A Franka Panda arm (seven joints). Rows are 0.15 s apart.
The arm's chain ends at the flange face. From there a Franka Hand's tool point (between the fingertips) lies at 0.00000 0.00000 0.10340 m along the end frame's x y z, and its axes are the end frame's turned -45 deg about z.
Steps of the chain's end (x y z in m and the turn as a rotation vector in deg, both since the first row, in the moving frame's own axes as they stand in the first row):
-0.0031, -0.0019, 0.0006, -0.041, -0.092, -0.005
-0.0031, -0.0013, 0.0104, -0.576, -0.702, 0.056
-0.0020, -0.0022, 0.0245, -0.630, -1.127, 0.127
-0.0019, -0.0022, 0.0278, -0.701, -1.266, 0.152
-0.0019, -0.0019, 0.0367, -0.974, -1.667, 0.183
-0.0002, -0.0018, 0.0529, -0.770, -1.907, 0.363
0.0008, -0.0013, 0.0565, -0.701, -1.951, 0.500
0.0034, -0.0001, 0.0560, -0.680, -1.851, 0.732
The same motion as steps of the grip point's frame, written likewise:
-0.0010, -0.0036, 0.0006, 0.036, -0.094, -0.005
-0.0029, -0.0033, 0.0104, 0.089, -0.904, 0.056
-0.0021, -0.0036, 0.0245, 0.351, -1.242, 0.127
-0.0023, -0.0036, 0.0278, 0.400, -1.391, 0.152
-0.0034, -0.0036, 0.0366, 0.490, -1.867, 0.183
-0.0023, -0.0029, 0.0528, 0.804, -1.893, 0.363
-0.0019, -0.0020, 0.0564, 0.884, -1.875, 0.500
-0.0007, 0.0008, 0.0559, 0.828, -1.790, 0.732

